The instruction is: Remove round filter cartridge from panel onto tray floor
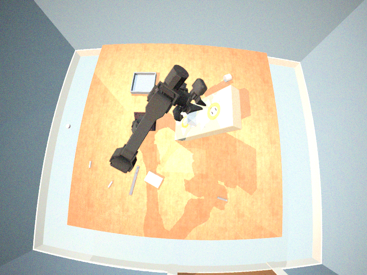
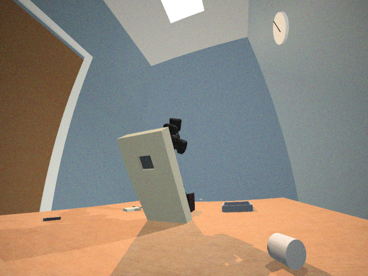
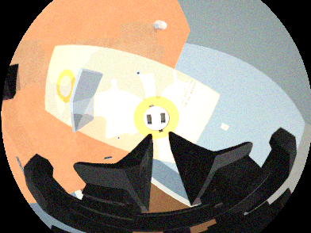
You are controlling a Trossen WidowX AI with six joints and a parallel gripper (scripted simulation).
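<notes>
Right now the round filter cartridge is 6 cm ahead of my gripper tip, 1 cm to the left of it and 4 cm below it. From my gripper tip the other things lie so: blue-grey tray 39 cm behind, 23 cm to the left, 28 cm below; then white flat block 19 cm behind, 35 cm to the right, 28 cm below; then cream service panel 1 cm ahead, 12 cm below.
</notes>
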